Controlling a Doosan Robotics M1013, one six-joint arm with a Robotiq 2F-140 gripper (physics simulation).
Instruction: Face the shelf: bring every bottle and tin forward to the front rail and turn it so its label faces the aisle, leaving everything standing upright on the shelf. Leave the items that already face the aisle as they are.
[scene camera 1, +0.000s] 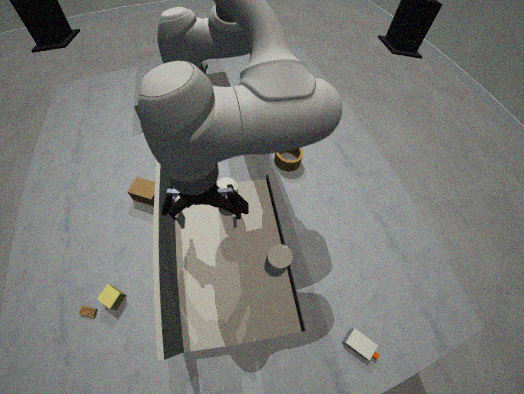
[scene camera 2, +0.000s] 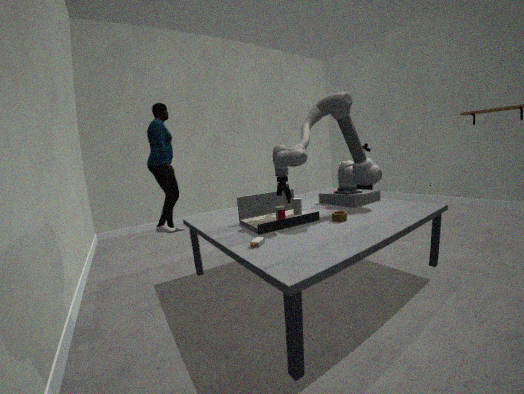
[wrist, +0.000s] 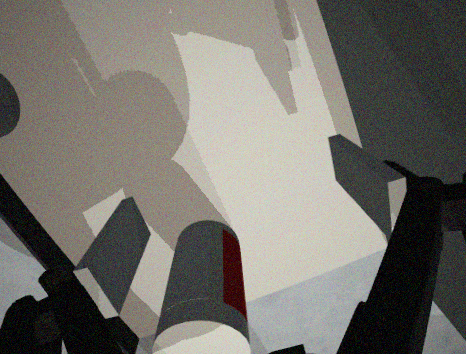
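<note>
Gripper state: my gripper (scene camera 1: 209, 223) (wrist: 234, 188) is open and holds nothing. A shelf board (wrist: 199, 117) and a back wall (wrist: 396, 69) are also visible.
</note>
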